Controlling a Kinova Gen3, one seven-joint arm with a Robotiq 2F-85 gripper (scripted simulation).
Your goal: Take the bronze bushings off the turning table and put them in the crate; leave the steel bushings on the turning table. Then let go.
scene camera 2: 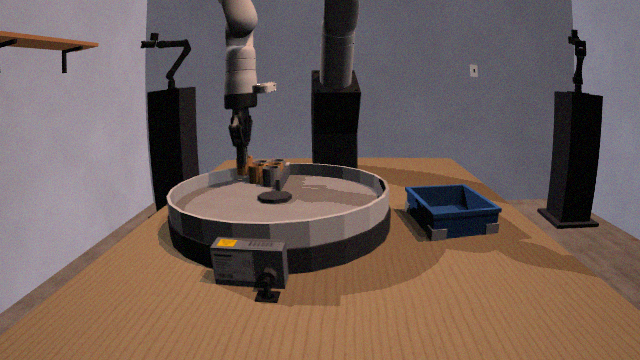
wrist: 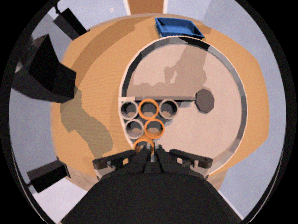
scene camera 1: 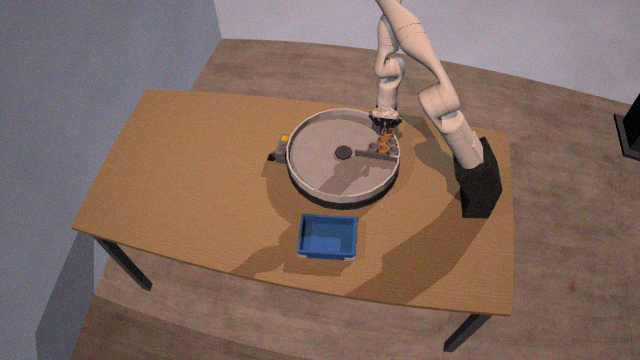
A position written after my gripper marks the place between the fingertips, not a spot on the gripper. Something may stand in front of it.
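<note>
There's a blue crate (scene camera 2: pixel 464 219) here. The crate (wrist: pixel 169 26) can be seen too, and so can the crate (scene camera 1: pixel 330 236). And my gripper (scene camera 2: pixel 242 163) is visible, with the gripper (wrist: pixel 152 146) showing as well.
</note>
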